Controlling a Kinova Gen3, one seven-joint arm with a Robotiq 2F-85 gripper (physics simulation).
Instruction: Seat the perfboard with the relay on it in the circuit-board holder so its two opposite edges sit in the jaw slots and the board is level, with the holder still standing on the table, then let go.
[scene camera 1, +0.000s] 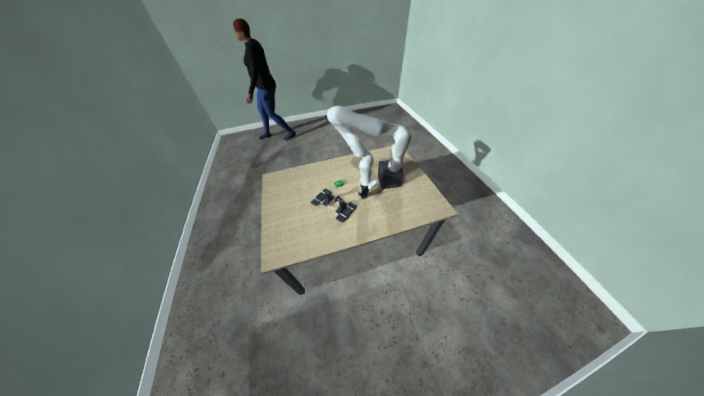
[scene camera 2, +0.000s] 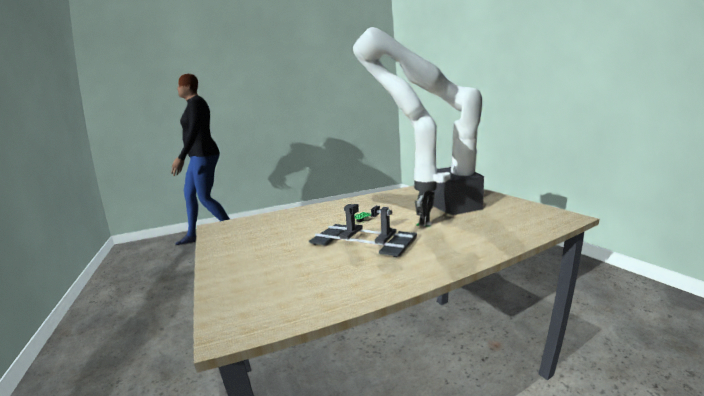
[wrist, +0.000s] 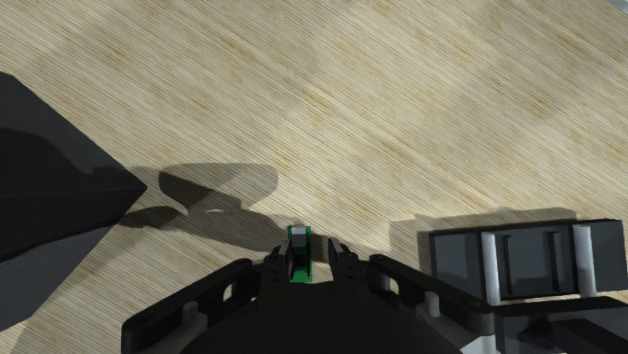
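The holder stands on the table, with two dark feet, pale rods and upright jaw posts. No board sits between its jaws. My gripper is part open, pointing down close to the table. In the wrist view a small narrow green board with a pale block and a black part lies between the fingers, nearer the left one; they do not grip it. Another green board with a speckled top lies behind the holder. I cannot tell which board carries the relay.
The robot's dark base block stands close to the gripper, on the left in the wrist view. A small black part shows behind the holder's jaws. A person is beyond the table.
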